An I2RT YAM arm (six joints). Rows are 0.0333 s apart.
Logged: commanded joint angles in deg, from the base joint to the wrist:
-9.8, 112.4, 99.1, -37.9, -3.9, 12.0
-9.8, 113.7, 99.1, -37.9, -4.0, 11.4
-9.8, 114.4, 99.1, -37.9, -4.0, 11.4
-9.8, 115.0, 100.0, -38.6, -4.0, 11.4
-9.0, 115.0, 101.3, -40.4, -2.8, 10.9
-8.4, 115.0, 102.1, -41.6, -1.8, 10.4
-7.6, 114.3, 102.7, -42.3, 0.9, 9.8
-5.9, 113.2, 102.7, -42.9, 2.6, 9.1
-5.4, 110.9, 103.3, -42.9, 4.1, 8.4
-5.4, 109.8, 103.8, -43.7, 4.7, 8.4
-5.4, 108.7, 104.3, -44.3, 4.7, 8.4
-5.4, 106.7, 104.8, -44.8, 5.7, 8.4
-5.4, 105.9, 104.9, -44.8, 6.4, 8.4
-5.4, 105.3, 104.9, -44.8, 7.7, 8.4
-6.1, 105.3, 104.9, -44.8, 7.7, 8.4
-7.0, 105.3, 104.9, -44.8, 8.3, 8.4
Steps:
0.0, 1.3, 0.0, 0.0, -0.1, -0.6
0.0, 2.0, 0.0, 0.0, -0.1, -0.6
0.0, 2.6, 0.9, -0.7, -0.1, -0.6
0.8, 2.6, 2.2, -2.5, 1.1, -1.1
1.4, 2.6, 3.0, -3.7, 2.1, -1.6
2.2, 1.9, 3.6, -4.4, 4.8, -2.2
3.9, 0.8, 3.6, -5.0, 6.5, -2.9
4.4, -1.5, 4.2, -5.0, 8.0, -3.6
4.4, -2.6, 4.7, -5.8, 8.6, -3.6
4.4, -3.7, 5.2, -6.4, 8.6, -3.6
4.4, -5.7, 5.7, -6.9, 9.6, -3.6
4.4, -6.5, 5.8, -6.9, 10.3, -3.6
4.4, -7.1, 5.8, -6.9, 11.6, -3.6
3.7, -7.1, 5.8, -6.9, 11.6, -3.6
2.8, -7.1, 5.8, -6.9, 12.2, -3.6

